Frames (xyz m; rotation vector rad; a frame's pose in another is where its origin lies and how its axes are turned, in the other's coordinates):
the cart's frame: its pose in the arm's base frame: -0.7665 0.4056 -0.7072 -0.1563 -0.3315 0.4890
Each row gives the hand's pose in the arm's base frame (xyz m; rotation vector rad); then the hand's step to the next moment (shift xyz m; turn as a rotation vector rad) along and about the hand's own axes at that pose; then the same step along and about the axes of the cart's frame.
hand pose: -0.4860 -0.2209 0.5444 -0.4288 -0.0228 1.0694
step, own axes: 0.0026 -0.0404 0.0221 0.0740 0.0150 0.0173
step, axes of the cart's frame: 0.0312 -0.0269 0.0207 0.0517 0.0575 -0.0047
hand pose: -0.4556 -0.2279 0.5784 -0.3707 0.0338 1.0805
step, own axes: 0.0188 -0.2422 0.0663 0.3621 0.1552 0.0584
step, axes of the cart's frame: 0.1768 -0.1746 0.0406 0.1969 0.3436 -0.0425
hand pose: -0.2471 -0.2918 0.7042 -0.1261 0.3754 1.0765
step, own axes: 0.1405 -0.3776 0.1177 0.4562 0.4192 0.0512
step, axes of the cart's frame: 0.3410 -0.2129 -0.1208 0.1283 0.6079 0.0208
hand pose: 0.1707 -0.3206 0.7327 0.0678 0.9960 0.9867
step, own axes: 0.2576 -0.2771 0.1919 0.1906 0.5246 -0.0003
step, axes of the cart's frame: 0.2985 -0.0344 -0.2995 -0.0162 0.4997 0.2482
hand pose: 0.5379 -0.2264 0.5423 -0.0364 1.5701 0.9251
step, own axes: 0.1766 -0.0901 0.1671 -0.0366 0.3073 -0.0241
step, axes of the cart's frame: 0.1216 0.0827 -0.2135 -0.0015 0.1848 0.2494
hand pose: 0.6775 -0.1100 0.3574 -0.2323 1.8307 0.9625
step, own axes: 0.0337 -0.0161 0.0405 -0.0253 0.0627 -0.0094
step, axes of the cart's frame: 0.0183 0.0238 -0.0462 0.0047 0.0251 0.0633
